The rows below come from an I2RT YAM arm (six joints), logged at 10 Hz.
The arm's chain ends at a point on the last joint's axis. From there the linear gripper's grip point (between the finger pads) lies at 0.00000 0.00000 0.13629 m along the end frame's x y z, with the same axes.
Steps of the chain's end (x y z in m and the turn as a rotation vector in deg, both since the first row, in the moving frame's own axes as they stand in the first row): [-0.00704 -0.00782 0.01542 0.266 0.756 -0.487]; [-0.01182 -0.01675 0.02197 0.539 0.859 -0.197]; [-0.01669 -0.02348 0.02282 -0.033 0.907 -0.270]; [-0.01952 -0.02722 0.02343 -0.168 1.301 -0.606]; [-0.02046 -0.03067 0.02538 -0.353 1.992 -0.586]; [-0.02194 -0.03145 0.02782 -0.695 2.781 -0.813]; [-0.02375 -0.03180 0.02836 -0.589 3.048 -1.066]
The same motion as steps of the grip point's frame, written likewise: [-0.00524 -0.00846 0.01541 0.266 0.756 -0.487]; [-0.00978 -0.01804 0.02195 0.539 0.859 -0.197]; [-0.01453 -0.02341 0.02280 -0.033 0.907 -0.270]; [-0.01642 -0.02684 0.02339 -0.168 1.301 -0.606]; [-0.01572 -0.02985 0.02530 -0.353 1.992 -0.586]; [-0.01532 -0.02984 0.02765 -0.695 2.781 -0.813]; [-0.01649 -0.03047 0.02816 -0.589 3.048 -1.066]
